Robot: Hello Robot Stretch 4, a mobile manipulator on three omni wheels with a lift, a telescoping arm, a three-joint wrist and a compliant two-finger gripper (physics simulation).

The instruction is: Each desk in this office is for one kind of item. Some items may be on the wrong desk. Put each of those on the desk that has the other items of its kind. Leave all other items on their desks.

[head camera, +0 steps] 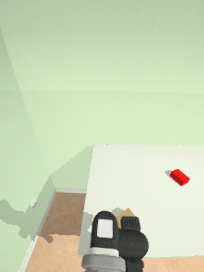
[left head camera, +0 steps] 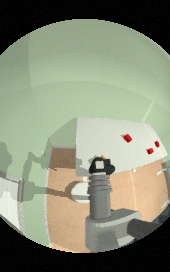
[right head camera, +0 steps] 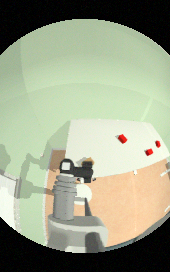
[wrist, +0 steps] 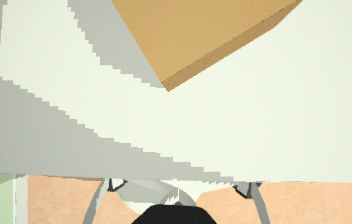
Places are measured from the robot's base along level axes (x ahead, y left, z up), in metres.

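Pixels of known places: robot's base, origin of its link: (left head camera: 82, 191) (right head camera: 79, 193).
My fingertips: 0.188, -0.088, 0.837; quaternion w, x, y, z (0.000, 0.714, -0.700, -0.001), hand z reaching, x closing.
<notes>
For each thing: its top centre in the pictures, then the offset to it from my fingertips, as dx, dy, dz. Level surfaces: height alone.
- tan box, centre of its top: (head camera: 125, 219) (right head camera: 87, 162) +0.123, -0.006, +0.136
- white desk, height of its surface: dz +0.086
- second red block, centre of its top: (right head camera: 149, 150) (left head camera: 151, 149) +0.192, -0.738, +0.131
- third red block, centre of its top: (right head camera: 158, 142) (left head camera: 157, 142) +0.301, -1.037, +0.131
- tan floor, height of its surface: dz -0.865
A tan box (head camera: 127, 213) (right head camera: 89, 160) (wrist: 205, 32) lies on the white desk (head camera: 140, 167) (left head camera: 95, 135) (right head camera: 90, 135) (wrist: 290, 130) near its front left; the wrist partly hides it in the head views. A red block (head camera: 179, 177) (left head camera: 128, 138) (right head camera: 122, 139) lies further right on that desk. A second red block (left head camera: 150, 151) (right head camera: 149, 152) and a third red block (left head camera: 157, 144) (right head camera: 157, 144) lie near the right end. My gripper (wrist: 180, 165) is open and empty. Its fingertips are apart from the box, over the desk's front edge in the wrist view.
A green wall (head camera: 115, 115) stands behind the desk, with another at the left. A white round thing (left head camera: 80, 192) (right head camera: 84, 193) shows by the front of the desk, above the tan floor (left head camera: 65, 217) (right head camera: 120, 205). A radiator-like white panel (left head camera: 9, 200) is at the far left.
</notes>
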